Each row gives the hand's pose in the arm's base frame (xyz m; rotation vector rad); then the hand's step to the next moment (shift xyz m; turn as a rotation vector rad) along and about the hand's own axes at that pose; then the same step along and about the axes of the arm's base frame.
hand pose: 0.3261 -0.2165 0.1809 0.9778 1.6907 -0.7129
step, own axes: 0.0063 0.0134 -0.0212 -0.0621 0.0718 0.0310
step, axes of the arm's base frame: 0.0007 0.0258 0.0006 0.0867 -0.0067 0.0491
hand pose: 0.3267 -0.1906 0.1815 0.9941 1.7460 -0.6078
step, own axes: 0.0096 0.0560 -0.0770 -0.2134 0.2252 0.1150
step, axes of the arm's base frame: 0.0061 0.0927 0.0228 0.2842 -0.0409 0.1644
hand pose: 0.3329 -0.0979 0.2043 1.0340 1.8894 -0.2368
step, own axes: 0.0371 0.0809 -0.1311 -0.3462 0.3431 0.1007
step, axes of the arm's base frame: -0.0317 0.1427 0.0613 0.3897 -0.0336 0.3078
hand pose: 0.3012 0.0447 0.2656 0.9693 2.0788 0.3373
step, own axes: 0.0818 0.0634 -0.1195 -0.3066 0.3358 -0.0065
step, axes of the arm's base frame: -0.0892 0.1132 0.0649 0.2891 0.0000 0.3510
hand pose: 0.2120 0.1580 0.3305 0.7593 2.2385 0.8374
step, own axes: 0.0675 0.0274 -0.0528 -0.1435 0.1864 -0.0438
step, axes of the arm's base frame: -0.0728 0.0447 0.0282 0.1148 0.0039 0.2099
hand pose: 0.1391 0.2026 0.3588 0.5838 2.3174 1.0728
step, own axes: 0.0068 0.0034 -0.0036 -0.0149 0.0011 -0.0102
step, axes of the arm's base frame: -0.0069 0.0039 0.0028 0.0055 -0.0136 0.0105
